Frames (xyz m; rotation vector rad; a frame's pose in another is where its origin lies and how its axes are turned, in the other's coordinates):
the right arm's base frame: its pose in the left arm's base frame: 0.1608 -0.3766 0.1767 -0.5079 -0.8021 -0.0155
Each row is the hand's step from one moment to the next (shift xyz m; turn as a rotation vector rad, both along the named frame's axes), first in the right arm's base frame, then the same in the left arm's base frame.
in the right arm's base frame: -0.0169 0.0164 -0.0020 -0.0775 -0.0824 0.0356
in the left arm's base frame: -0.0072 0.0106 -0.0199 -0.0954 -0.0705 0.0026
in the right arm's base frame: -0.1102 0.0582 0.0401 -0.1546 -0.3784 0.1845
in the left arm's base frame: -0.0930 0.0496 -0.0777 -0.3110 -0.2789 0.1631
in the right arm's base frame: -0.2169 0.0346 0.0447 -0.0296 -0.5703 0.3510
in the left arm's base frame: -0.1757 0.0121 -0.1386 -0.3759 -0.3525 0.4287
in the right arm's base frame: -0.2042 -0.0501 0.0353 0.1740 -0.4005 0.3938
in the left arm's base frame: -0.1775 -0.0644 -0.0990 -0.2279 -0.1485 0.5213
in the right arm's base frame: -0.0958 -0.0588 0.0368 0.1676 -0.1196 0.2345
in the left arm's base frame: -0.1042 -0.0524 -0.0195 -0.0668 0.0275 0.3036
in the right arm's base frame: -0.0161 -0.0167 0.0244 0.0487 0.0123 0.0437
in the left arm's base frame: -0.0313 -0.0068 0.0103 0.0068 0.0386 0.0538
